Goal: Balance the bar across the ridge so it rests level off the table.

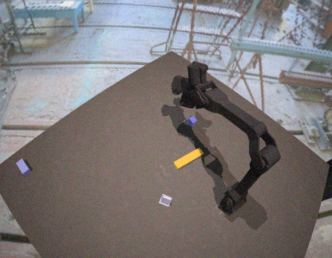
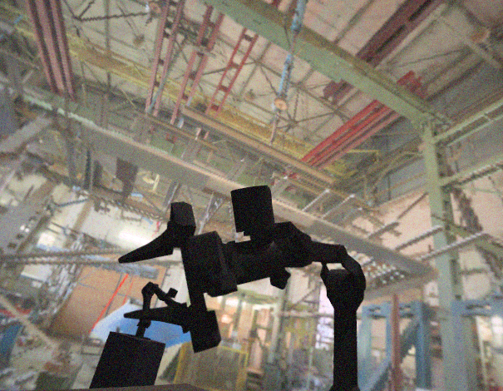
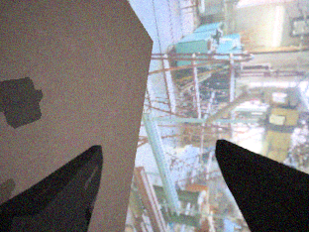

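The yellow bar lies 22 cm below my gripper tip, 19 cm behind it and 18 cm to the left of it.
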